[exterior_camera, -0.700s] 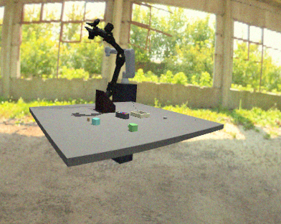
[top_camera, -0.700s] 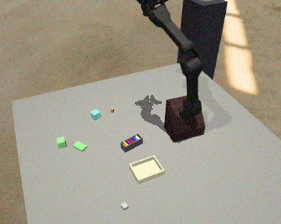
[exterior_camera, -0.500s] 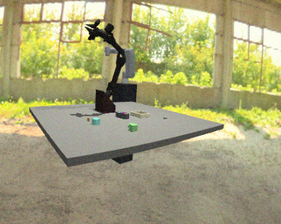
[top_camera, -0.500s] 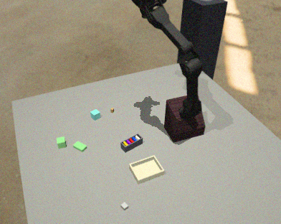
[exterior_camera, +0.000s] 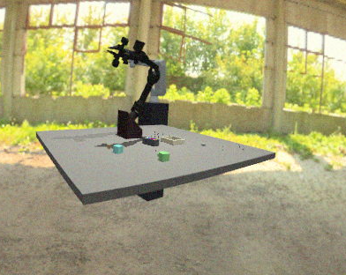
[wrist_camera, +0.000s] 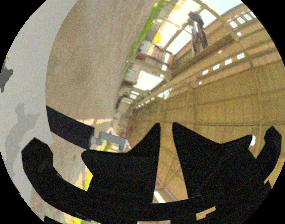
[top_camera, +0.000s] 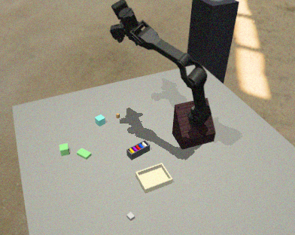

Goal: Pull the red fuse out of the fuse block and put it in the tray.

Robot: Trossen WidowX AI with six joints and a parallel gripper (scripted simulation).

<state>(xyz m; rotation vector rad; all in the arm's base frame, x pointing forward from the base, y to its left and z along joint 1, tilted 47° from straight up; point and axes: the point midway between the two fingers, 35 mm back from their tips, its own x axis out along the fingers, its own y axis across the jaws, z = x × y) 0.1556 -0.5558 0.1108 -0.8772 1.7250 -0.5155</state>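
My gripper tip is now 80 mm short of the red fuse, 310 mm to the right of it and 560 mm above it. The rest, counted from my gripper tip: cyan cube 160 mm ahead, 20 mm to the left, 560 mm below; tray 90 mm ahead, 490 mm to the left, 580 mm below; orange peg 60 mm ahead, 20 mm to the left, 570 mm below.
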